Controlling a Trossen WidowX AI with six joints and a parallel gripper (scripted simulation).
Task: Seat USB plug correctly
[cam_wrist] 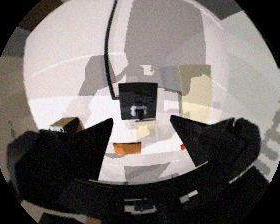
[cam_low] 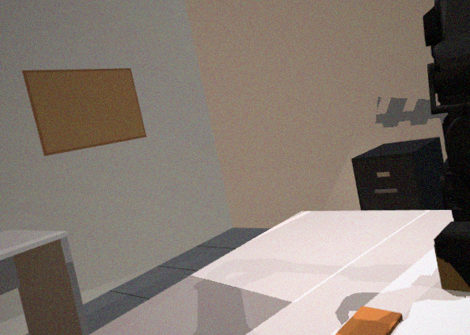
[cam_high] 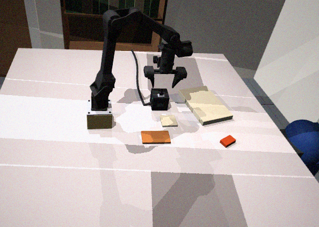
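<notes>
Now: the USB plug 3 cm below my gripper tip. From my gripper tip the other things lie so: cream pad 3 cm ahead, 10 cm to the right, 12 cm below; orange pad 4 cm behind, 21 cm to the right, 11 cm below; pale-rimmed socket 5 cm below.
</notes>
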